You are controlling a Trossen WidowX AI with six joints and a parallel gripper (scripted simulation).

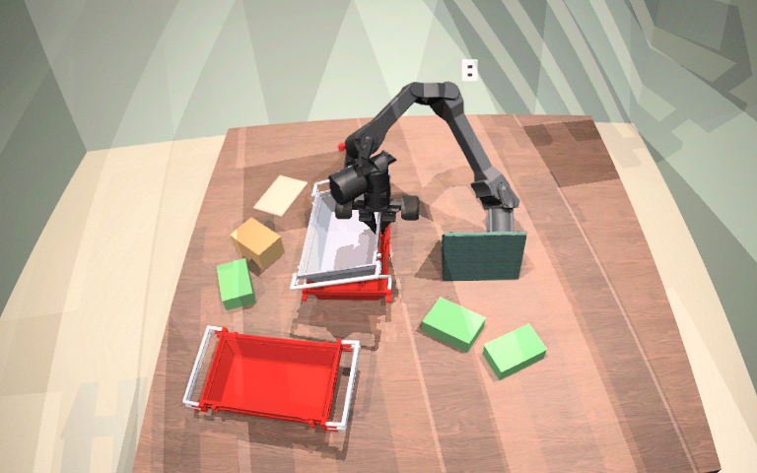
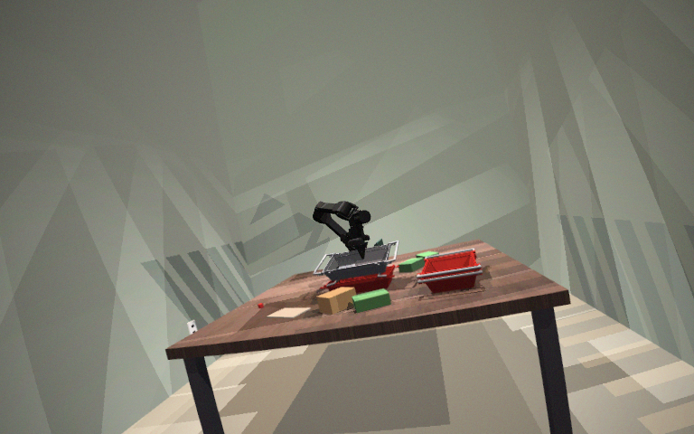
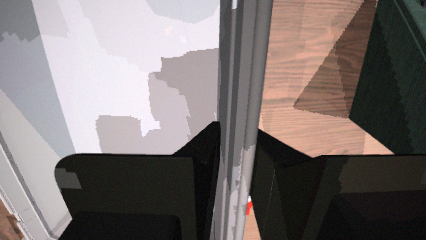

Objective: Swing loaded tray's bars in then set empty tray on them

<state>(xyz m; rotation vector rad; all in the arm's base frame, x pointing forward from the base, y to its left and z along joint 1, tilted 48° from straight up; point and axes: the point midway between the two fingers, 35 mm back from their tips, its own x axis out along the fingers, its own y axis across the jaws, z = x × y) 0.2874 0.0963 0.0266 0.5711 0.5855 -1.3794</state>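
Right now my gripper tip is 8 cm short of the grey tray and 1 cm below it. Round my gripper tip: white sheet: 33 cm ahead, 25 cm to the right, 12 cm below; then red cube: 18 cm ahead, 47 cm to the right, 11 cm below; then tan box: 33 cm ahead, 3 cm to the right, 9 cm below.
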